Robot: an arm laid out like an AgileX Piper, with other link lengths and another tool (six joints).
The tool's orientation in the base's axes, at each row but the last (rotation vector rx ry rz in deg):
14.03 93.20 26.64
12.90 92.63 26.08
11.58 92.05 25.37
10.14 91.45 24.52
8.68 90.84 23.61
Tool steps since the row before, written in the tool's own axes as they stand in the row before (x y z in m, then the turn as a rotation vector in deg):
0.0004 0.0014 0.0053 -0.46 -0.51 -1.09
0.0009 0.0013 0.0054 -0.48 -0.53 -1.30
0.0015 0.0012 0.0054 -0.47 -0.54 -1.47
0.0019 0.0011 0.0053 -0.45 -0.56 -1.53
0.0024 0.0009 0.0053 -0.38 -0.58 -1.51
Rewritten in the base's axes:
0.0050 0.0022 0.0000 -0.96 -0.82 0.25
0.0051 0.0024 -0.0005 -1.17 -0.88 0.27
0.0050 0.0025 -0.0011 -1.33 -0.91 0.26
0.0049 0.0026 -0.0014 -1.39 -0.93 0.23
0.0049 0.0025 -0.0020 -1.37 -0.92 0.16

